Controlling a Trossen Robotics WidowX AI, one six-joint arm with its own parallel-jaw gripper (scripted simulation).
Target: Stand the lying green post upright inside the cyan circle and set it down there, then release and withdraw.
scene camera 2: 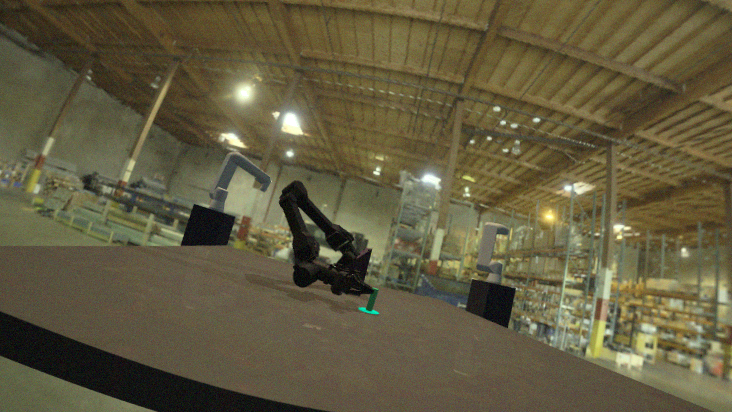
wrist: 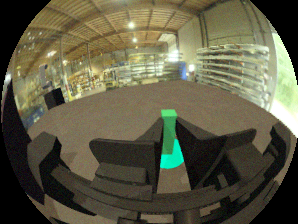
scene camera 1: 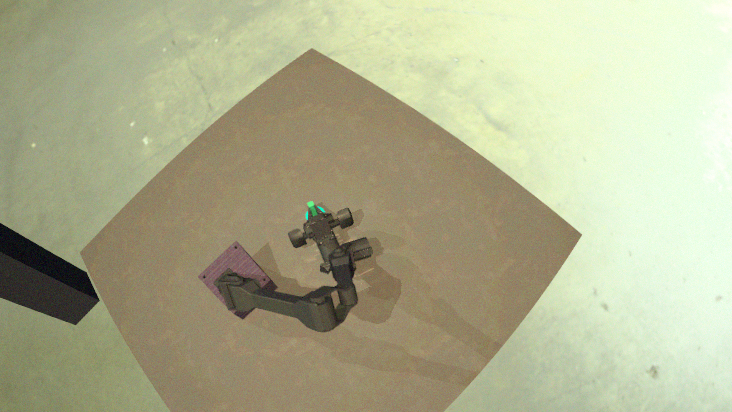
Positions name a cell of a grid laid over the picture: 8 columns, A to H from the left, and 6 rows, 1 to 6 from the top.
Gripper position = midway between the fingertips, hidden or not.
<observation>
My gripper shows in scene camera 2 (E5), in the wrist view (E4) and in scene camera 1 (D3).
</observation>
